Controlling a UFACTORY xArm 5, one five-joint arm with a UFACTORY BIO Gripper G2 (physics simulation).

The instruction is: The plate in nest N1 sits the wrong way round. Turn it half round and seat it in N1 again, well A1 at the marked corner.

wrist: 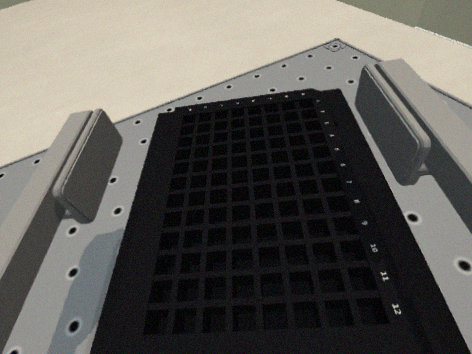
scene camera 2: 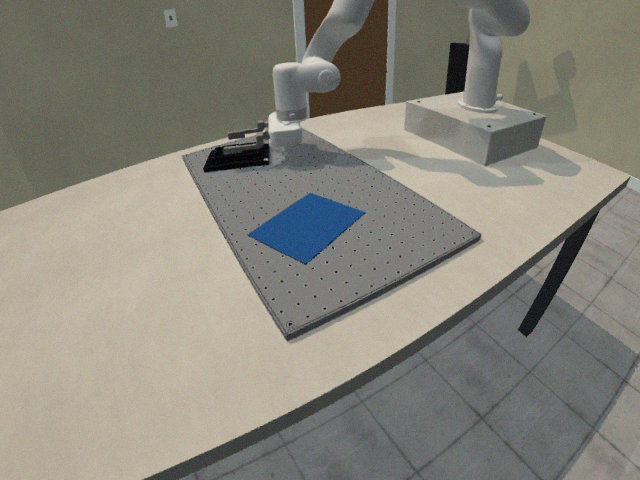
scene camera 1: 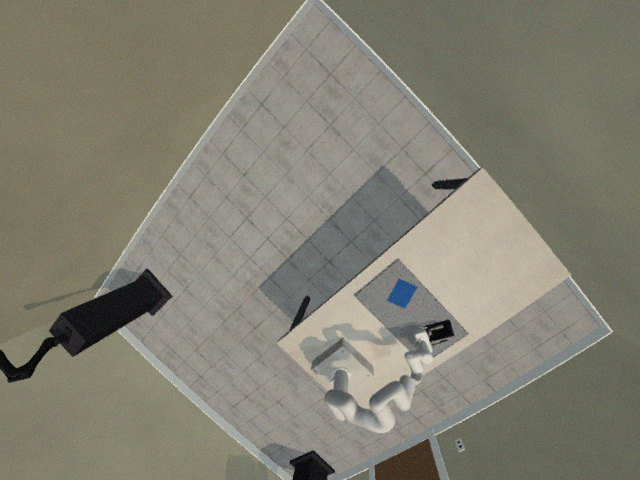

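Observation:
The black plate (scene camera 1: 447, 325) (scene camera 2: 248, 157) (wrist: 260, 175) lies flat at the far end of the grey perforated board. In the wrist view its numbers run down the right side, with 12 nearest the camera; small letters line the far edge. Nest N1 (scene camera 2: 235, 166) (wrist: 430, 320) shows as black around and under the plate; where one ends and the other begins is hard to tell. The marked corner cannot be made out. My gripper (scene camera 1: 446, 333) (scene camera 2: 229, 143) (wrist: 241, 145) is open, one finger beyond each long side of the plate, with a gap on both sides.
A blue sheet (scene camera 1: 402, 293) (scene camera 2: 307, 227) lies on the grey board (scene camera 1: 372, 294) (scene camera 2: 413, 248) (wrist: 95, 260), on the cream table (scene camera 1: 491, 248) (scene camera 2: 129, 289) (wrist: 125, 55). The arm's grey base block (scene camera 1: 330, 351) (scene camera 2: 465, 131) stands beside the board.

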